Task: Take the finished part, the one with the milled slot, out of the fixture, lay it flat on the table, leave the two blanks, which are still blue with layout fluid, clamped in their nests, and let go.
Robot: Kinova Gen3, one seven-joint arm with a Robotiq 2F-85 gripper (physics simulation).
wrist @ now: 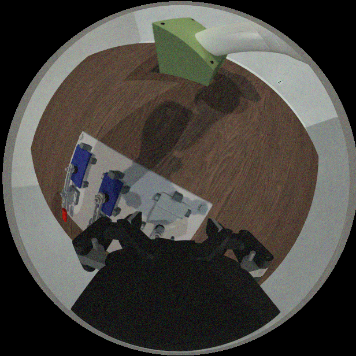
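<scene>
The fixture plate point(108, 159) lies on the brown table, at the lower left of the wrist view. Two blue blanks point(81, 166) point(111, 194) sit in the left and middle nests, each with a toggle clamp reaching over it. A pale grey part point(169, 207) sits in the right nest between small dark locating blocks; its slot cannot be made out. The clamp point(158, 231) of that nest shows at the part's lower edge, partly hidden by the gripper. My gripper point(174, 222) is open and empty, its fingertips spread over the right nest's lower side.
A green block-shaped body point(182, 56) with a pale tube point(235, 40) stands at the top of the view. A red handle tip point(64, 215) sticks out at the plate's left edge. Wooden table point(260, 150) extends right of and above the plate, with dark shadows across it.
</scene>
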